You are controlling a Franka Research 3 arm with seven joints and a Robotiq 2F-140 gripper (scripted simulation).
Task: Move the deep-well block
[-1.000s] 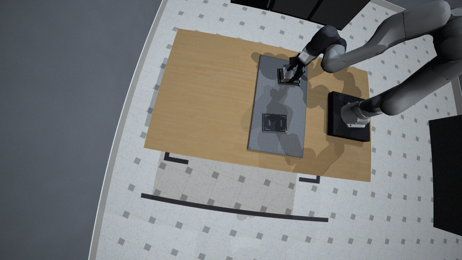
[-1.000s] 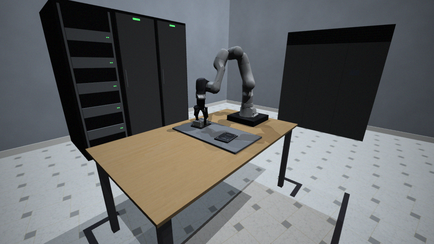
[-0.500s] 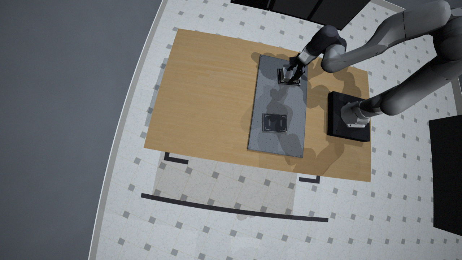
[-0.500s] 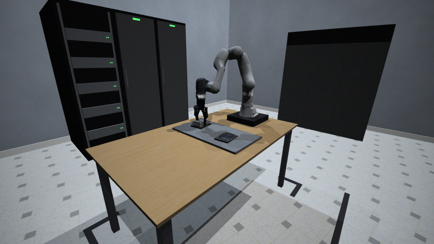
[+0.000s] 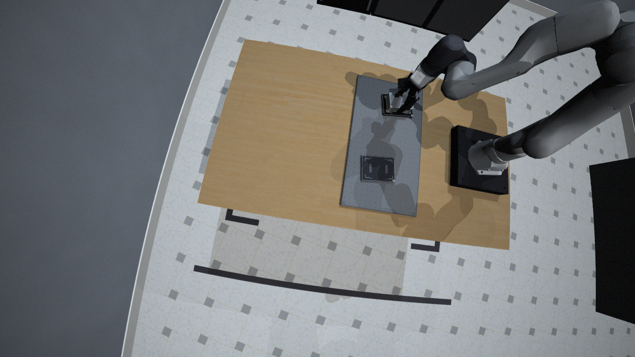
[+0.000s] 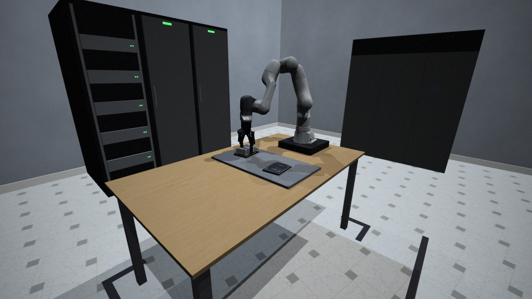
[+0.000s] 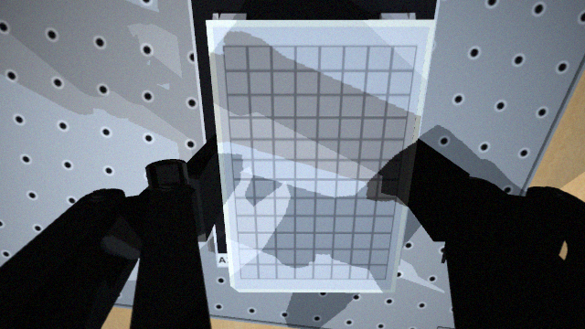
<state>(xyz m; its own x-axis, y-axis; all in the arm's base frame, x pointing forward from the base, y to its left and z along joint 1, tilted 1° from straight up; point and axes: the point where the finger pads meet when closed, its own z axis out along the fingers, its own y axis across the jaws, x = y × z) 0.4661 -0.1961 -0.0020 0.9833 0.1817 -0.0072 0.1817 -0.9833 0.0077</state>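
Now: hand 30 mm above the black nest N1. Also, from my hand: nest N2 (60 mm ahead, 360 mm to the left, 30 mm below); translucent deep-well block (10 mm below).
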